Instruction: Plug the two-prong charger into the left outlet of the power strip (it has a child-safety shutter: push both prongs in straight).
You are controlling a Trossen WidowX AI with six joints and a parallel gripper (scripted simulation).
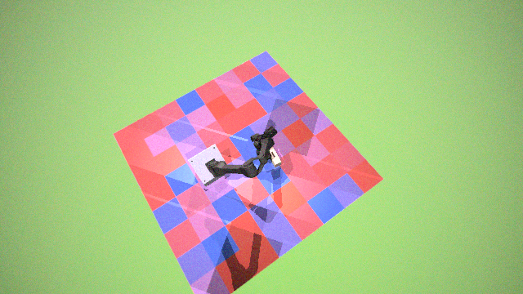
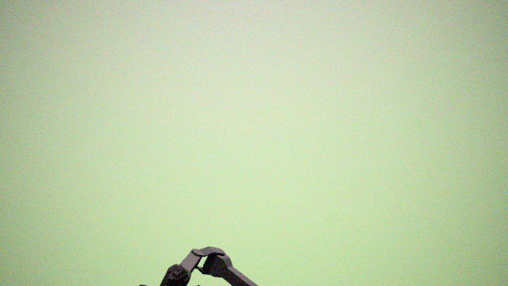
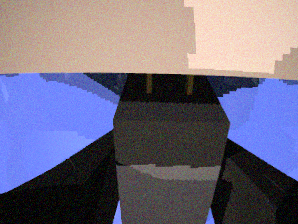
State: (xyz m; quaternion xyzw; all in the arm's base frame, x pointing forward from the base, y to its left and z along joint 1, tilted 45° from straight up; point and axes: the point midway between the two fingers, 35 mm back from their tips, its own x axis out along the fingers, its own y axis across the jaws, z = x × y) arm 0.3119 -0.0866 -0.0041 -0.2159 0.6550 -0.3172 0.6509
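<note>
The grey charger is 20 mm ahead of my gripper tip and 10 mm above it.
</note>
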